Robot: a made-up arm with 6 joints.
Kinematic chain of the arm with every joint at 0, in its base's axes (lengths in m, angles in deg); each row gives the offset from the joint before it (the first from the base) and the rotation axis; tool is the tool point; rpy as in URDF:
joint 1: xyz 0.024 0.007 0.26 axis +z
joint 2: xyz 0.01 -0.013 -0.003 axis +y
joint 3: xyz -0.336 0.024 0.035 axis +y
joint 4: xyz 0.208 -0.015 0.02 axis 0.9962 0 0.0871
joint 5: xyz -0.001 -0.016 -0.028 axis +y
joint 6: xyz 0.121 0.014 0.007 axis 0.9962 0 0.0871
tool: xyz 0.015 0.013 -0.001 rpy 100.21 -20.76 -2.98
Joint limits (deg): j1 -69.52..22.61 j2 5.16..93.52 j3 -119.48..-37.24 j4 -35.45..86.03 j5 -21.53..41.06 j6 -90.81..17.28
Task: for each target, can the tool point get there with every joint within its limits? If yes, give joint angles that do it. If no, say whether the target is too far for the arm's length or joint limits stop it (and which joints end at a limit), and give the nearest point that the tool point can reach.
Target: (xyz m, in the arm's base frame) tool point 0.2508 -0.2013 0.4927
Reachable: yes | joints -42.56 79.39 -57.42 58.59 -16.51 -74.83
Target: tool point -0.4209 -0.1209 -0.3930
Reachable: no: too far | nearest point 0.0123 -0.1769 0.2917 | short by 0.812 m
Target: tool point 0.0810 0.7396 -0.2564
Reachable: no: too far | nearest point 0.1732 0.1910 0.3238 | short by 0.804 m
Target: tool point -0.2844 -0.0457 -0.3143
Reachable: no: joint limits stop it (at a limit: joint 1, joint 2, joint 3, joint 5) | nearest point 0.0260 -0.1638 0.2857 | short by 0.686 m
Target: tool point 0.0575 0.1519 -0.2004
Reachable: no: joint limits stop it (at a limit: joint 1, joint 2, joint 3, joint 6) | nearest point 0.1565 0.0931 0.2809 | short by 0.495 m
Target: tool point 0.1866 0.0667 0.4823
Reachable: yes | joints 4.32 55.33 -56.04 25.63 33.22 -65.86
